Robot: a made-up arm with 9 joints. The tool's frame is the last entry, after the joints. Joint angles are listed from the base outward.
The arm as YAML. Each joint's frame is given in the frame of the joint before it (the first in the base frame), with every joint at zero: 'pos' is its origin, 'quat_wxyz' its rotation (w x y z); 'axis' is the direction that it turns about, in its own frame. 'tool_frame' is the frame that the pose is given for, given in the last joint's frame.
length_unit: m
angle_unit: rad
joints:
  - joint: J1
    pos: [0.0, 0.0, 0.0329]
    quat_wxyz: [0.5, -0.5, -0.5, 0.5]
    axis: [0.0, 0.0, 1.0]
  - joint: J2
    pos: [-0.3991, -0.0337, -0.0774]
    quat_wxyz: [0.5, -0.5, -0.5, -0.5]
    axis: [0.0, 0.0, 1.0]
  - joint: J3
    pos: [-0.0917, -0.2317, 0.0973]
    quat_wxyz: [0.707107, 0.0, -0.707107, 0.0]
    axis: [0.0, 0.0, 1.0]
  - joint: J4
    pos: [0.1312, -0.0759, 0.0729]
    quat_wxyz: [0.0, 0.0, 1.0, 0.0]
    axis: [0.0, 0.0, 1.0]
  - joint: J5
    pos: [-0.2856, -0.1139, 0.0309]
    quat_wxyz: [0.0, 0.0, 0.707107, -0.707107]
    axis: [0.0, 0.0, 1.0]
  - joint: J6
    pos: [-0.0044, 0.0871, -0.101]
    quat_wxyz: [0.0, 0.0, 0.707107, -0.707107]
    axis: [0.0, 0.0, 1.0]
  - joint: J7
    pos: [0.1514, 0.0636, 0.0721]
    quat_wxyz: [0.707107, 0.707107, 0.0, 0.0]
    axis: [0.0, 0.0, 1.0]
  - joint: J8
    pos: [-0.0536, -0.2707, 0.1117]
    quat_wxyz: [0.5, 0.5, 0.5, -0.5]
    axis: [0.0, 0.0, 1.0]
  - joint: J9
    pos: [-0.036, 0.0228, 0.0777]
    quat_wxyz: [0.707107, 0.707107, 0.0, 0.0]
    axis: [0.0, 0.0, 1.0]
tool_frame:
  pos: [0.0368, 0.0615, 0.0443]
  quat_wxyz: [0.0, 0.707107, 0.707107, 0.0]
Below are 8 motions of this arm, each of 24 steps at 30 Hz.
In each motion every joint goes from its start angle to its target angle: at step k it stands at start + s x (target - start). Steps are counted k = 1, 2, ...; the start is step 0. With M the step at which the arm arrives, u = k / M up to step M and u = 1 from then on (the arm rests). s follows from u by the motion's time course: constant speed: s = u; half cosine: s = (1 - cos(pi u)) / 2; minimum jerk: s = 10 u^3 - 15 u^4 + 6 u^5.
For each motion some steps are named. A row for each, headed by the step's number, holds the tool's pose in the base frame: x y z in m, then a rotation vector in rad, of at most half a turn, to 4 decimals.
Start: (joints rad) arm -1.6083 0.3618 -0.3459 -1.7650 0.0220 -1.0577 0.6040 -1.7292 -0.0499
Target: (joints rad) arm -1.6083 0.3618 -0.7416 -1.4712 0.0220 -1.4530 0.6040 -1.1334 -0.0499
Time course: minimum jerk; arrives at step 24
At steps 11, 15, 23, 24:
11: 0.4513 0.5860 -0.8175 2.3593 0.8274 -0.7698
15: 0.4317 0.5983 -0.8773 2.4211 0.7640 -0.8886
23: 0.4120 0.6004 -0.9363 2.4763 0.6937 -0.9913
24: 0.4120 0.6004 -0.9364 2.4764 0.6936 -0.9916

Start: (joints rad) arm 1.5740 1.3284 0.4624 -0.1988 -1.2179 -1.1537 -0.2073 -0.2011 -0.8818
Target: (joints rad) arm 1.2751 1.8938 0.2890 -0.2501 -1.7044 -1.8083 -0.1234 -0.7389 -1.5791
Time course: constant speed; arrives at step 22
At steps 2, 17, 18, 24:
2: 0.2343 -0.7335 0.6142 0.4927 -0.6397 0.2526
17: 0.0989 -0.8312 0.3521 0.6010 -1.2117 0.4223
18: 0.0927 -0.8325 0.3315 0.6022 -1.2520 0.4262
24: 0.0725 -0.8309 0.2478 0.5994 -1.4142 0.4320

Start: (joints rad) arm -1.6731 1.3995 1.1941 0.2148 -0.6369 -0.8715 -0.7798 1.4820 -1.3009
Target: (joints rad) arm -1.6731 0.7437 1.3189 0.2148 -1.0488 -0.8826 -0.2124 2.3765 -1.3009
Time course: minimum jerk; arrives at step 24
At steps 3, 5, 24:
3: 0.4142 0.4778 -0.5407 -0.8161 0.7722 1.2470
5: 0.4244 0.4815 -0.5327 -0.7845 0.7133 1.2529
24: 0.5324 0.5512 -0.2639 -0.3235 -0.3766 1.5036

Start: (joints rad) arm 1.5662 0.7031 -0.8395 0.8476 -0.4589 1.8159 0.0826 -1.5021 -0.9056
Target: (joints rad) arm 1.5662 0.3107 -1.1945 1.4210 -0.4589 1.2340 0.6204 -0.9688 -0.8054
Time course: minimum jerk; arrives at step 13
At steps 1, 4, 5, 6, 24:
1: -0.0607 -0.1431 1.3607 -0.7281 -0.9727 0.6024
4: -0.0004 -0.0936 1.3802 -0.6585 -0.9655 0.6168
5: 0.0454 -0.0597 1.3871 -0.6095 -0.9583 0.6259
6: 0.1017 -0.0216 1.3881 -0.5521 -0.9478 0.6347
24: 0.3477 0.1072 1.3089 -0.3173 -0.8820 0.6382

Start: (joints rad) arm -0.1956 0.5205 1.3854 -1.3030 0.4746 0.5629 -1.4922 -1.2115 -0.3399
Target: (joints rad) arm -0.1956 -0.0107 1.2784 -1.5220 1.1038 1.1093 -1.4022 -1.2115 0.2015
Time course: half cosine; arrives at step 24
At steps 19, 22, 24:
19: 0.2923 -0.1690 0.0064 1.1910 0.7989 0.6889
22: 0.2730 -0.1611 -0.0058 1.1486 0.9211 0.6729
24: 0.2690 -0.1598 -0.0081 1.1391 0.9450 0.6700

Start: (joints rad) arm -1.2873 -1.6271 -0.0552 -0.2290 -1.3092 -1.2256 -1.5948 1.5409 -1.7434
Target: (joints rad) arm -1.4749 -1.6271 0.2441 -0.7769 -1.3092 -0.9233 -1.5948 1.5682 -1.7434
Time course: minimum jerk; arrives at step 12
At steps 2, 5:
2: 0.2158 0.3306 -0.4087 1.9867 2.1345 0.4342
5: 0.1513 0.3137 -0.3949 1.7387 2.3913 0.5755

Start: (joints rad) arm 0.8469 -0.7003 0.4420 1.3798 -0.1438 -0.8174 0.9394 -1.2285 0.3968
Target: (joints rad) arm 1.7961 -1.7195 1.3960 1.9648 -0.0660 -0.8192 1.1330 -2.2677 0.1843
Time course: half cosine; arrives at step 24
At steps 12, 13, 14, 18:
12: 0.6860 0.0220 0.2260 -1.7377 -1.4701 0.8475
13: 0.6644 0.0411 0.1892 -1.7741 -1.4614 0.9225
14: 0.6415 0.0556 0.1536 -1.8101 -1.4491 0.9957
18: 0.5512 0.0763 0.0389 -1.9393 -1.3771 1.2482

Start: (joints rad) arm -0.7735 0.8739 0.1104 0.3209 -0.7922 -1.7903 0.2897 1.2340 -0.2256
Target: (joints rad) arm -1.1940 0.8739 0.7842 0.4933 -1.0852 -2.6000 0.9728 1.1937 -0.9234
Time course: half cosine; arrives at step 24
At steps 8, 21, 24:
8: -0.1962 0.0185 -1.2744 -1.3109 1.1265 1.9860
21: -0.1466 0.6615 -0.7833 -0.0209 0.3953 2.8055
24: -0.1389 0.6782 -0.7428 0.0304 0.3157 2.8460

